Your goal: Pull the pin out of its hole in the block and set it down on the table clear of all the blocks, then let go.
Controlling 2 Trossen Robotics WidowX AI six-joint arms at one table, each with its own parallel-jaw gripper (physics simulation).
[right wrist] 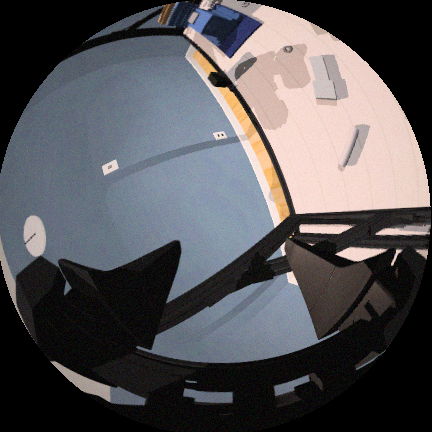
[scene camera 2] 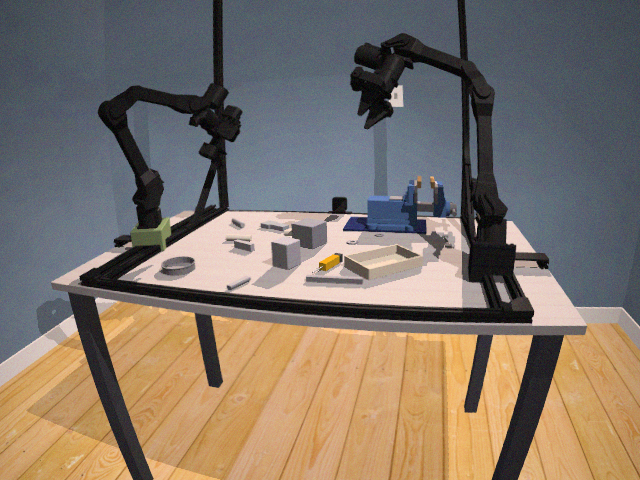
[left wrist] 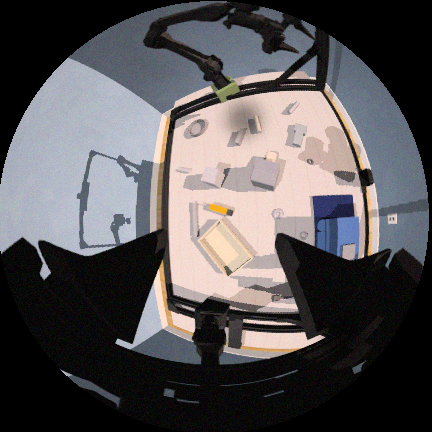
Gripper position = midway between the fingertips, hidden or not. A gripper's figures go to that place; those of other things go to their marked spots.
Labels:
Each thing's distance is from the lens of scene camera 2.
my left gripper (scene camera 2: 362,122): 106 cm
my right gripper (scene camera 2: 232,143): 143 cm
cream tray (scene camera 2: 375,263): 101 cm
larger grey block (scene camera 2: 313,233): 112 cm

